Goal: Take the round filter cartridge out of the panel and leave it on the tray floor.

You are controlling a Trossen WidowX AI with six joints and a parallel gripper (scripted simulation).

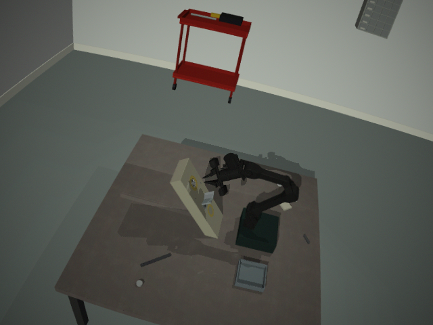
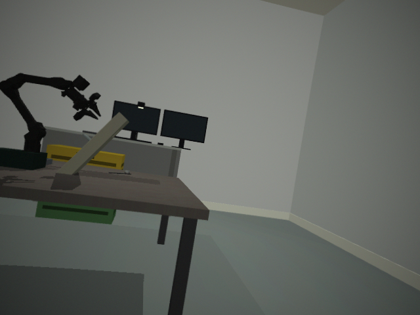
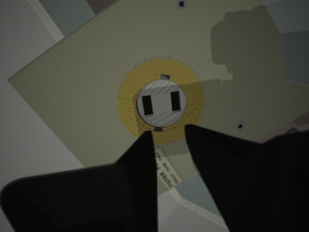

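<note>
Now: the round cartridge 6 cm ahead of my gripper tip, 5 cm below it and 1 cm to the left of it. Also, from my gripper tip: cream pad: 46 cm behind, 37 cm to the right, 31 cm below.
</note>
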